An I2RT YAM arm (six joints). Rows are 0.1 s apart.
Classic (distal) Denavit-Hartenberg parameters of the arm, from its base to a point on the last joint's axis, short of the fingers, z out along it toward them. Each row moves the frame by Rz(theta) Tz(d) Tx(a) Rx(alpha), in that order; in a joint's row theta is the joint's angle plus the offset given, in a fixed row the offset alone. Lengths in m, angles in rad.
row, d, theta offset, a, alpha
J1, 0.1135, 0, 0.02, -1.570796
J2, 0, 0, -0.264, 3.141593
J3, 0, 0.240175, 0.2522, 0
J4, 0, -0.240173, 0.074, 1.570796
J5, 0, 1.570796, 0, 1.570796
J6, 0.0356, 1.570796, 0, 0
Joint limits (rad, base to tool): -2.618..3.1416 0..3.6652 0..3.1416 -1.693..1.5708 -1.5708..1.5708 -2.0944..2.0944
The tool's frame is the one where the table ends.
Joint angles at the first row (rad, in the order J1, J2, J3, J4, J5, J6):
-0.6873 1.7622 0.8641 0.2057 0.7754 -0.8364
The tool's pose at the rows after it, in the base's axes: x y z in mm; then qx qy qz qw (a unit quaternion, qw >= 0):
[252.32 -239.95 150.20 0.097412 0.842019 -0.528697 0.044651]
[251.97 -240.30 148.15 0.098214 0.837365 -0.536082 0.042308]
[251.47 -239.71 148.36 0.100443 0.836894 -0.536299 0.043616]
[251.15 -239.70 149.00 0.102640 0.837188 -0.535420 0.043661]
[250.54 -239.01 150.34 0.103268 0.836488 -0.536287 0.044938]
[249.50 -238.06 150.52 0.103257 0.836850 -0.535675 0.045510]
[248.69 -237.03 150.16 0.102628 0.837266 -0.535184 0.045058]
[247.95 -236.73 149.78 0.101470 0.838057 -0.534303 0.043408]
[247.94 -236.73 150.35 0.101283 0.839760 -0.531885 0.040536]
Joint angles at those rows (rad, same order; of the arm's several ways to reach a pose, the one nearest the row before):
-0.6874 1.7799 0.8530 0.2546 0.7931 -0.8554
-0.6878 1.7871 0.8437 0.2881 0.8066 -0.8687
-0.6873 1.7841 0.8407 0.2887 0.8076 -0.8636
-0.6879 1.7815 0.8421 0.2808 0.8080 -0.8574
-0.6874 1.7749 0.8391 0.2807 0.8084 -0.8573
-0.6873 1.7696 0.8338 0.2797 0.8069 -0.8559
-0.6865 1.7662 0.8285 0.2796 0.8069 -0.8557
-0.6872 1.7647 0.8261 0.2770 0.8063 -0.8573
-0.6872 1.7630 0.8312 0.2595 0.8068 -0.8530

